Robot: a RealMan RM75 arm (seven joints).
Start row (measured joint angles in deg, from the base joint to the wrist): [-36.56, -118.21, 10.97, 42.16, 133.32, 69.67, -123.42]
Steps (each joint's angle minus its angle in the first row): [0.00, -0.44, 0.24, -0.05, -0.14, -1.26, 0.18]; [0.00, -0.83, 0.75, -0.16, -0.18, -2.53, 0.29]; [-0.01, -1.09, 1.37, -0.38, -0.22, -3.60, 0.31]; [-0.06, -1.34, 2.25, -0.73, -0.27, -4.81, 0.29]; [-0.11, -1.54, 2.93, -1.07, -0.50, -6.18, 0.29]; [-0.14, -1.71, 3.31, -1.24, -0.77, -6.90, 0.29]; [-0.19, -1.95, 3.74, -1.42, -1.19, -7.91, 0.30]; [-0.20, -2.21, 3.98, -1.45, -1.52, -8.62, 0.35]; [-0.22, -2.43, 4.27, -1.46, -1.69, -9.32, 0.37]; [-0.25, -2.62, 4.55, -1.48, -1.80, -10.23, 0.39]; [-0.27, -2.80, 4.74, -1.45, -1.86, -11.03, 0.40]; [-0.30, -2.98, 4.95, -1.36, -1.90, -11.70, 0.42]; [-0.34, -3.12, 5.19, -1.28, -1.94, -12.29, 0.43]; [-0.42, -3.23, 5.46, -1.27, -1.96, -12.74, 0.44]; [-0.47, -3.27, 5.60, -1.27, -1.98, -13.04, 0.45]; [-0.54, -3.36, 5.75, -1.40, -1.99, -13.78, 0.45]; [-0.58, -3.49, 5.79, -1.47, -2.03, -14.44, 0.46]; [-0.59, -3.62, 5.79, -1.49, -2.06, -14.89, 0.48]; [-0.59, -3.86, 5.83, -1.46, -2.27, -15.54, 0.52]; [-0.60, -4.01, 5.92, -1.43, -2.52, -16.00, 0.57]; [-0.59, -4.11, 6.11, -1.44, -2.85, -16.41, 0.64]
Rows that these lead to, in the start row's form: [-36.56, -118.65, 11.21, 42.11, 133.18, 68.41, -123.24]; [-36.56, -119.04, 11.72, 42.00, 133.14, 67.14, -123.13]; [-36.57, -119.30, 12.34, 41.78, 133.10, 66.07, -123.11]; [-36.62, -119.55, 13.22, 41.43, 133.05, 64.86, -123.13]; [-36.67, -119.75, 13.90, 41.09, 132.82, 63.49, -123.13]; [-36.70, -119.92, 14.28, 40.92, 132.55, 62.77, -123.13]; [-36.75, -120.16, 14.71, 40.74, 132.13, 61.76, -123.12]; [-36.76, -120.42, 14.95, 40.71, 131.80, 61.05, -123.07]; [-36.78, -120.64, 15.24, 40.70, 131.63, 60.35, -123.05]; [-36.81, -120.83, 15.52, 40.68, 131.52, 59.44, -123.03]; [-36.83, -121.01, 15.71, 40.71, 131.46, 58.64, -123.02]; [-36.86, -121.19, 15.92, 40.80, 131.42, 57.97, -123.00]; [-36.90, -121.33, 16.16, 40.88, 131.38, 57.38, -122.99]; [-36.98, -121.44, 16.43, 40.89, 131.36, 56.93, -122.98]; [-37.03, -121.48, 16.57, 40.89, 131.34, 56.63, -122.97]; [-37.10, -121.57, 16.72, 40.76, 131.33, 55.89, -122.97]; [-37.14, -121.70, 16.76, 40.69, 131.29, 55.23, -122.96]; [-37.15, -121.83, 16.76, 40.67, 131.26, 54.78, -122.94]; [-37.15, -122.07, 16.80, 40.70, 131.05, 54.13, -122.90]; [-37.16, -122.22, 16.89, 40.73, 130.80, 53.67, -122.85]; [-37.15, -122.32, 17.08, 40.72, 130.47, 53.26, -122.78]
